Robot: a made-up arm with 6 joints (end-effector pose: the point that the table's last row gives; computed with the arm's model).
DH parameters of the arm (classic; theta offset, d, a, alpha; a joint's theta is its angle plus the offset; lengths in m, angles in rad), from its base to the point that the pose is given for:
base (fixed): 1.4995 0 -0.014 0
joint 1: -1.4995 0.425 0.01 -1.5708
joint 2: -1.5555 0 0.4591 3.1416
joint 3: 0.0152 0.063 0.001 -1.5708
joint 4: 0 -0.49 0.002 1.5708
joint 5: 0 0.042 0.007 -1.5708
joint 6: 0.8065 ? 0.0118 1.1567
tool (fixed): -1.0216 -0.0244 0 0
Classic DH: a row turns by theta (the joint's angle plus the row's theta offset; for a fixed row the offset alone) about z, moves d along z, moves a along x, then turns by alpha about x.
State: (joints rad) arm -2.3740 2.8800 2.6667 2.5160 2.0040 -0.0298
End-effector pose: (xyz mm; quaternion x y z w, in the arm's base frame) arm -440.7 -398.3 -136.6 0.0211 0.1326 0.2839 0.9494
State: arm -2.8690 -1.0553 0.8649 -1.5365 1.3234 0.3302
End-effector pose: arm 493.5 225.7 1140.2 -0.6972 -0.6095 0.3701 0.0731
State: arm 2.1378 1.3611 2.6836 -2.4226 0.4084 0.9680
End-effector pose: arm -298.7 521.9 1021.0 -0.8736 -0.3669 -0.2830 0.1485
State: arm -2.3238 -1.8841 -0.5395 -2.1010 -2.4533 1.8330
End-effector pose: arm 174.9 212.6 723.1 -0.2690 0.2396 0.4412 0.8219
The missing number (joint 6, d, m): -0.0252
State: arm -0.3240 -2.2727 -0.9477 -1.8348 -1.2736 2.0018
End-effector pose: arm -176.3 30.2 597.1 -0.2870 -0.4993 0.6912 0.4366
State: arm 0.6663 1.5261 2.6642 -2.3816 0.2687 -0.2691
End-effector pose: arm 594.6 374.9 903.1 -0.9449 -0.0753 -0.1243 0.2932
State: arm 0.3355 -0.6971 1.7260 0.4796 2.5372 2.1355
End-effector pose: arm -596.3 -331.8 1046.7 -0.1858 0.3293 0.7338 0.5645
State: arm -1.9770 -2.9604 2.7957 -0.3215 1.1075 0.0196
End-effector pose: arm -231.1 -319.6 -257.6 -0.3179 -0.5578 -0.5717 0.5108
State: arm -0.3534 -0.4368 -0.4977 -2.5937 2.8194 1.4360
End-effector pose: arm 249.0 -147.5 766.9 -0.0744 0.0849 -0.9738 0.1973
